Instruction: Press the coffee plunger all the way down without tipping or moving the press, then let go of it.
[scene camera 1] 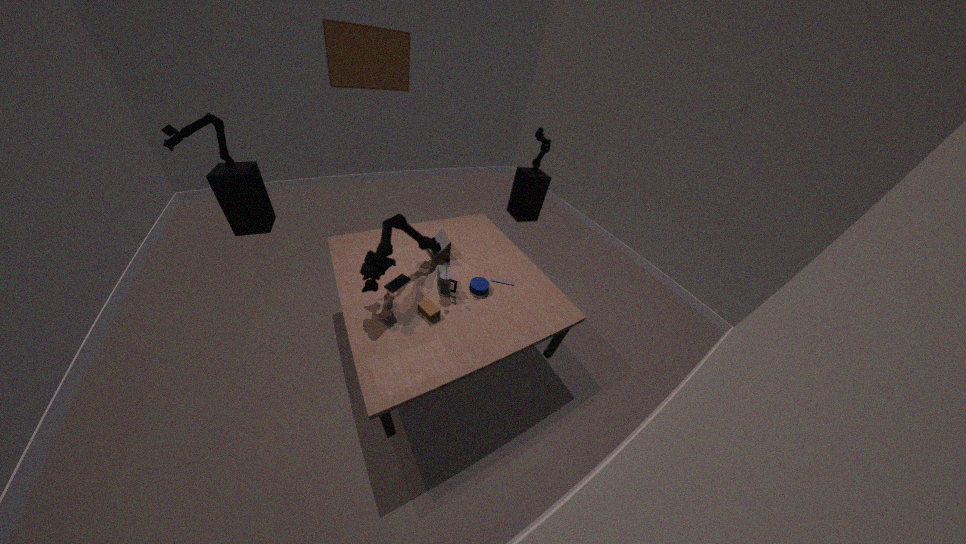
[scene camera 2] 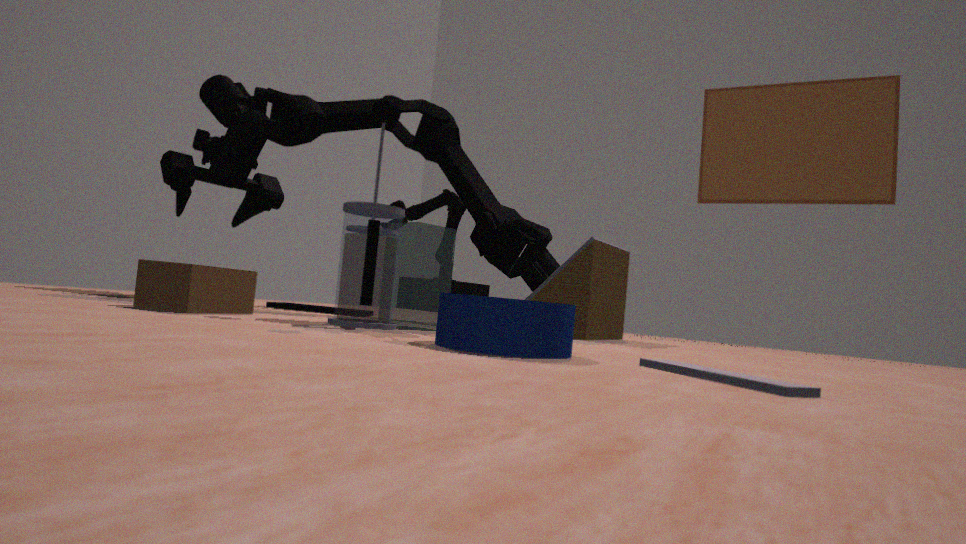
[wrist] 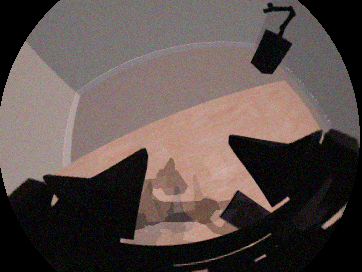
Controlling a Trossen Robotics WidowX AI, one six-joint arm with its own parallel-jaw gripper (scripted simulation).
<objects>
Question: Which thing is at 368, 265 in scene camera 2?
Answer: A glass coffee press.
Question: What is my gripper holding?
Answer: Nothing.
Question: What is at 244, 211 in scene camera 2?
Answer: My gripper.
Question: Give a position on a flat black slab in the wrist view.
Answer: At 241, 211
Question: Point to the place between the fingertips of my gripper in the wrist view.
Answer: At 189, 145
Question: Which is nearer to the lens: the blue round block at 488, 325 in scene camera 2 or the brown box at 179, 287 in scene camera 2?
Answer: The blue round block.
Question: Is my gripper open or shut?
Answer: Open.
</objects>
